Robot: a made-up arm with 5 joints.
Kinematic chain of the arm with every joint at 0, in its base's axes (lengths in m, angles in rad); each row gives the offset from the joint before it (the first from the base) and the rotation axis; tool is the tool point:
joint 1: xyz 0 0 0.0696 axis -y
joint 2: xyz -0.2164 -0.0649 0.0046 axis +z
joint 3: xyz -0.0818 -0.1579 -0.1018 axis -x
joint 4: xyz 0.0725 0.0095 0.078 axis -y
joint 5: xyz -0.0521 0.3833 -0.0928 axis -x
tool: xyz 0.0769 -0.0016 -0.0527
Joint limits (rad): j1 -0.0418..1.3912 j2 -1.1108..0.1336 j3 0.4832..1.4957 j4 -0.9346..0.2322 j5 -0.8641..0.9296
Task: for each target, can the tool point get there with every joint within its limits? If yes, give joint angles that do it. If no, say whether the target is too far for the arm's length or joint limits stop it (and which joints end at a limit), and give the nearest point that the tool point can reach.
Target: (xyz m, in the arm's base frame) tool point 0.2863 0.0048 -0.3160
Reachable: yes | joints 1.1585 -0.4299 0.8224 -0.4484 0.2441
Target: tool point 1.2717 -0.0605 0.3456
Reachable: no: too far | nearest point 0.4940 -0.1895 -0.1775 | short by 0.946 m
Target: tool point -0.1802 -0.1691 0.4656
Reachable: no: joint limits stop it (at a limit: joint 1, joint 2, joint 3, joint 4, joint 5) | nearest point -0.0884 -0.0437 -0.2185 | short by 0.702 m
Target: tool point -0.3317 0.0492 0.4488
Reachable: no: joint limits stop it (at a limit: joint 1, joint 2, joint 3, joint 4, joint 5) | nearest point -0.3395 0.0660 -0.1894 | short by 0.638 m
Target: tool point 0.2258 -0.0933 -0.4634
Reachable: yes | joints 1.0299 -0.9269 1.3051 -0.4806 0.4444
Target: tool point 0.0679 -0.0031 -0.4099
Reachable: yes | joints 0.5537 -0.9552 0.8583 -0.3637 -0.1745
